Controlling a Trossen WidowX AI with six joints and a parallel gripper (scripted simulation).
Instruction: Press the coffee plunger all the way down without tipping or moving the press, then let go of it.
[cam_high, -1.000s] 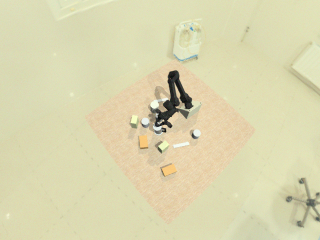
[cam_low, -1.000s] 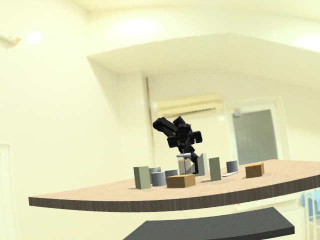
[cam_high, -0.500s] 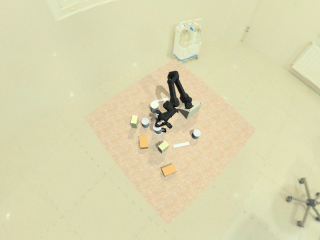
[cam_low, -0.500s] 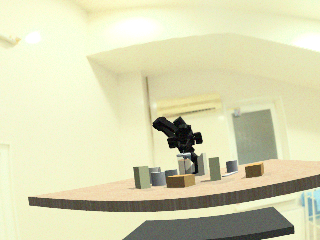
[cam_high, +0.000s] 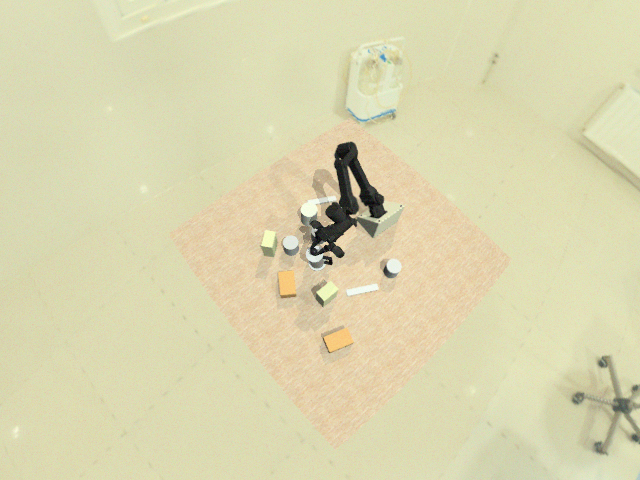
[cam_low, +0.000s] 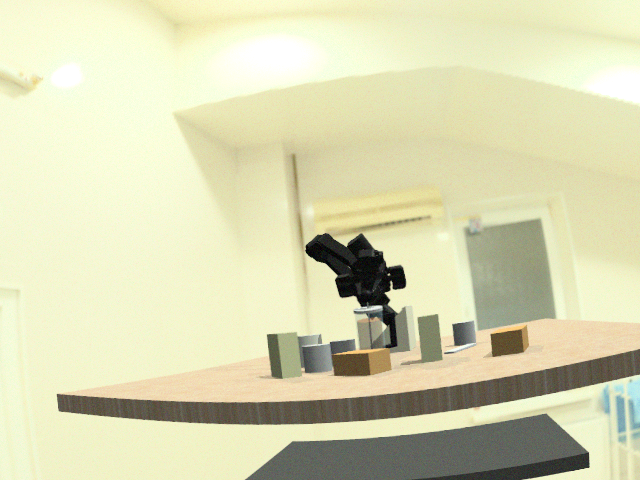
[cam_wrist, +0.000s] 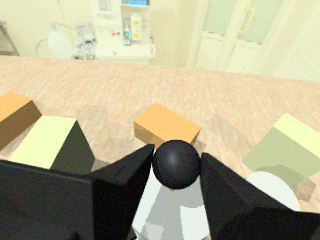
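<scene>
Now: the coffee press 90 mm below my gripper tip, 30 mm behind it and 10 mm to the left of it.
</scene>
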